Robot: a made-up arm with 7 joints. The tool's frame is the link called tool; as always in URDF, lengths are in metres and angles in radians. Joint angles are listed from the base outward.
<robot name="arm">
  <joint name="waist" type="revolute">
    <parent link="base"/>
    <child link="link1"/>
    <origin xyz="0 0 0.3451"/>
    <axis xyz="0 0 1"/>
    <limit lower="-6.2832" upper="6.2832"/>
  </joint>
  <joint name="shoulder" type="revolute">
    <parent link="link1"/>
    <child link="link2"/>
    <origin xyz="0 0 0" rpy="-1.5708 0 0"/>
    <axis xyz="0 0 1"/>
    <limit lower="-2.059" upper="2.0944"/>
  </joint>
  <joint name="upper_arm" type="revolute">
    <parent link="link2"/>
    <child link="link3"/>
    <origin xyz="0 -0.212 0" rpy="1.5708 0 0"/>
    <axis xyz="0 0 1"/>
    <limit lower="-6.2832" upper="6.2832"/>
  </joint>
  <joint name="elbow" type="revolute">
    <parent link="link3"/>
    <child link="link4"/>
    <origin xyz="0.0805 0 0" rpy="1.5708 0 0"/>
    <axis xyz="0 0 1"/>
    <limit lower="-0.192" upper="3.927"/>
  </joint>
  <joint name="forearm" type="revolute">
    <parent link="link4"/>
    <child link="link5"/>
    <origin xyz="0.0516 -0.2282 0" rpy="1.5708 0 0"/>
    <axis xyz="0 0 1"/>
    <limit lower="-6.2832" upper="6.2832"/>
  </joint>
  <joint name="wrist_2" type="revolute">
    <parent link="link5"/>
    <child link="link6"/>
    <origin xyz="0 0 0" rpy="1.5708 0 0"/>
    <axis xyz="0 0 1"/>
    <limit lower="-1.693" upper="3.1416"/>
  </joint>
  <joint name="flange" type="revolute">
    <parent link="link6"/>
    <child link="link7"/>
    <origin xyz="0.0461 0.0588 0" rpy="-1.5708 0 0"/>
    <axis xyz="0 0 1"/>
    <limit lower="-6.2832" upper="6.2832"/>
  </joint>
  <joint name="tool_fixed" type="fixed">
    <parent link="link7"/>
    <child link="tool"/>
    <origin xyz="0 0 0"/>
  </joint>
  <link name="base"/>
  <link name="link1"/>
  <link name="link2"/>
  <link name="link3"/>
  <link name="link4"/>
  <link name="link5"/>
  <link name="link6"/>
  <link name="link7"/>
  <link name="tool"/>
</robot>
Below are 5 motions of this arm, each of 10 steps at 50 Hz.
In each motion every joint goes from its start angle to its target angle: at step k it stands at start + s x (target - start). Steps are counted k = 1, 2, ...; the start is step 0. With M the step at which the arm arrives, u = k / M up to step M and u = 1 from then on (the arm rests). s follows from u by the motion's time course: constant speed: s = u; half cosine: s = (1 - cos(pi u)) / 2; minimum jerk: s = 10 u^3 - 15 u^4 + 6 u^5.
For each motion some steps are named. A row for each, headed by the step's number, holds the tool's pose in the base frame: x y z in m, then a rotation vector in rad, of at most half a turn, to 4 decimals.
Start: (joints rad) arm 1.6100 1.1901 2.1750 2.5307 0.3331 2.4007 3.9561
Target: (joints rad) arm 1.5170 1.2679 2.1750 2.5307 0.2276 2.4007 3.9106
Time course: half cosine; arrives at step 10
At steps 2, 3, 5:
2: -0.1762 0.2947 0.6170 1.7055 0.0912 0.0236
3: -0.1739 0.2988 0.6139 1.7029 0.0750 0.0134
5: -0.1673 0.3097 0.6054 1.6955 0.0324 -0.0136

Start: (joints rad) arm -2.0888 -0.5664 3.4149 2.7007 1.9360 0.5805 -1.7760
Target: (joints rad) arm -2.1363 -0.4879 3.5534 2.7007 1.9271 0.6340 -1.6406
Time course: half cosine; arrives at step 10
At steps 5, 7, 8, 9, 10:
5: 0.1571 0.3608 0.7049 -0.4108 -0.6949 -1.1907
7: 0.1503 0.3532 0.7154 -0.3780 -0.6735 -1.1366
8: 0.1476 0.3502 0.7193 -0.3654 -0.6662 -1.1161
9: 0.1459 0.3483 0.7218 -0.3573 -0.6617 -1.1029
10: 0.1453 0.3476 0.7227 -0.3545 -0.6602 -1.0983

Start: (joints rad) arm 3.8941 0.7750 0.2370 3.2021 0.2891 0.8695 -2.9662
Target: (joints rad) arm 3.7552 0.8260 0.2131 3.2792 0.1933 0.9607 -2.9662
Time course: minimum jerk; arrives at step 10
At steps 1, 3, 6, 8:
1: -0.2665 -0.2628 0.6933 1.5598 0.4945 -1.1708
3: -0.2728 -0.2568 0.6914 1.5859 0.4846 -1.1974
6: -0.2930 -0.2357 0.6850 1.6763 0.4463 -1.2839
8: -0.3025 -0.2245 0.6818 1.7227 0.4240 -1.3254

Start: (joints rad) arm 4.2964 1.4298 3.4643 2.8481 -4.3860 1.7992 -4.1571
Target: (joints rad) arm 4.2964 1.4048 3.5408 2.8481 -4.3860 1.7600 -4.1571
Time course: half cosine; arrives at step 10
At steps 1, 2, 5, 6, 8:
1: -0.2699 -0.3930 0.4731 -1.4536 -1.7704 0.2368
2: -0.2701 -0.3929 0.4736 -1.4557 -1.7752 0.2409
5: -0.2715 -0.3923 0.4764 -1.4671 -1.8019 0.2649
6: -0.2720 -0.3920 0.4774 -1.4715 -1.8121 0.2742
8: -0.2728 -0.3916 0.4791 -1.4786 -1.8285 0.2896

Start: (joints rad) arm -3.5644 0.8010 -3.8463 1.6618 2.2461 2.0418 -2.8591
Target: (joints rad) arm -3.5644 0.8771 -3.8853 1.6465 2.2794 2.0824 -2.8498
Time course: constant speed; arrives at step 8
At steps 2, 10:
2: -0.1167 -0.1251 0.7708 -0.6676 1.1787 1.7490
10: -0.1448 -0.1212 0.7614 -0.7421 1.1506 1.7088

